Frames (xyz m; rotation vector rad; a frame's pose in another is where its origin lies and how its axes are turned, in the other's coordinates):
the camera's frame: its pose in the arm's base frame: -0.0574 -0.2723 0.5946 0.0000 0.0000 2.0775
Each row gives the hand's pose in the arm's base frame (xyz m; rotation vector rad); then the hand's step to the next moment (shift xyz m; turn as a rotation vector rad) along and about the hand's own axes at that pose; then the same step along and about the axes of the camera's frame.
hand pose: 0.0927 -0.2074 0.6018 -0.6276 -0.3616 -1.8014
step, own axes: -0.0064 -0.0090 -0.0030 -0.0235 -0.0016 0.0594
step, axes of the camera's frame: 0.0092 0.0038 -0.0056 0.0358 -0.0400 0.0346
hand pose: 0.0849 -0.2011 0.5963 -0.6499 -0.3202 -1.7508
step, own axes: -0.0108 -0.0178 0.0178 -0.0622 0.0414 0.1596
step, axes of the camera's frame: 0.0253 -0.0019 0.0102 0.0634 -0.1389 0.0879
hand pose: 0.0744 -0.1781 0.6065 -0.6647 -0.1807 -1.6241
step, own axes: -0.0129 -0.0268 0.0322 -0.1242 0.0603 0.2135
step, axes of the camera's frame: 0.0348 -0.0021 0.0266 0.1121 -0.2074 0.0953
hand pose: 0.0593 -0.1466 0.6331 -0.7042 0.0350 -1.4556
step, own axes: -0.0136 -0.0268 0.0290 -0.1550 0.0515 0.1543
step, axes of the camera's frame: 0.0289 -0.0007 0.0302 0.1339 -0.1760 0.0399
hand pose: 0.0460 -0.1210 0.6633 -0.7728 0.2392 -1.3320
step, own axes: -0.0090 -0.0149 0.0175 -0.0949 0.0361 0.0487
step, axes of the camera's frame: 0.0143 -0.0035 0.0198 0.0785 -0.0799 -0.0120
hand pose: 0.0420 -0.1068 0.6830 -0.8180 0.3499 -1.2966
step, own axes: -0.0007 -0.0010 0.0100 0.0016 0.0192 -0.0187
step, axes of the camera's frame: 0.0007 -0.0068 0.0074 -0.0069 0.0017 -0.0259
